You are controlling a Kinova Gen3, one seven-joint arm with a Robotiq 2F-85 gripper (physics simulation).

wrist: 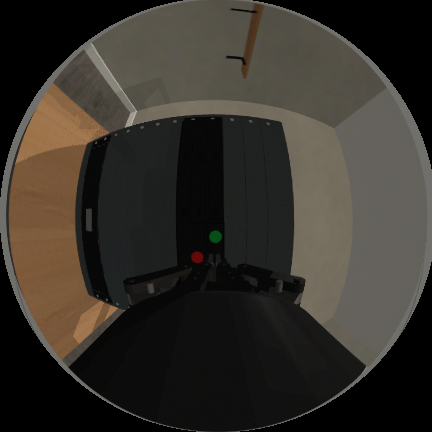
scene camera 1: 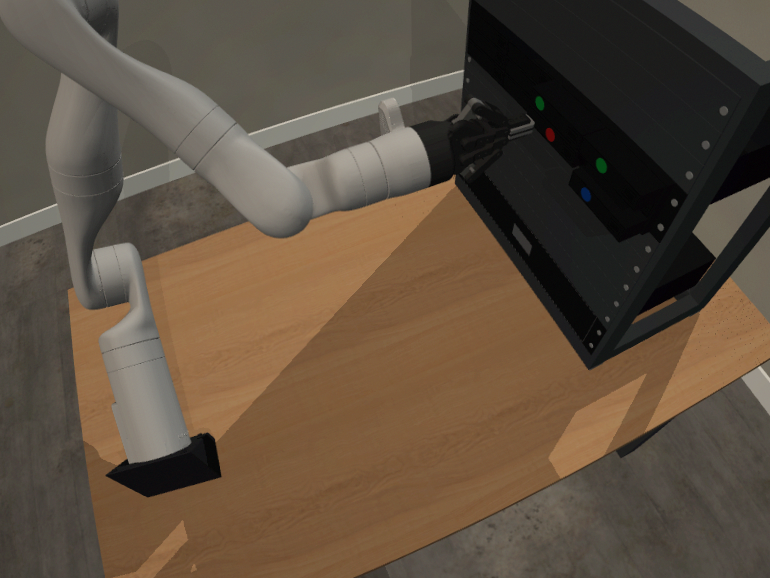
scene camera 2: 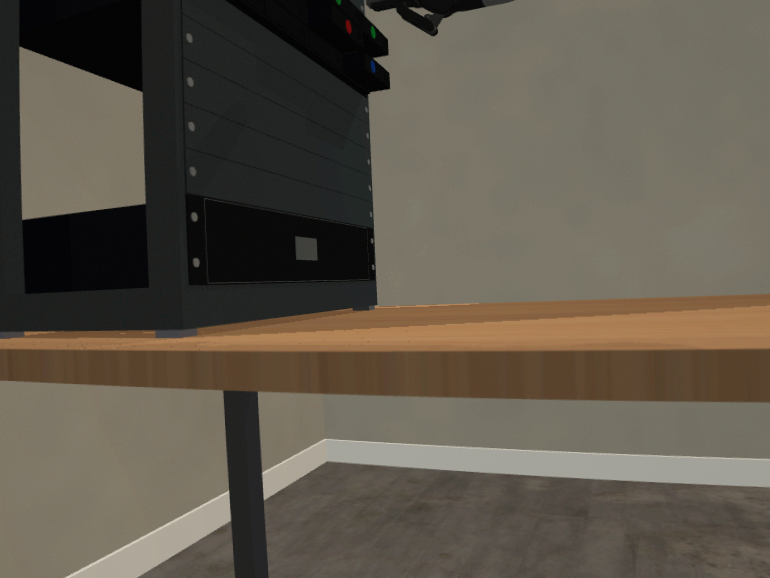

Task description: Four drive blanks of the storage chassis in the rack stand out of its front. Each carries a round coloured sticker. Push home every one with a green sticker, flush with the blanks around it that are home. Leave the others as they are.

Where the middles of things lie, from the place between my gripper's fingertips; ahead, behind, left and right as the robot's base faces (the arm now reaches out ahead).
Labels:
The blue-stickered blank [scene camera 2: 360, 67] lies 11 cm ahead of my hand, 10 cm to the right of it and 6 cm below it.

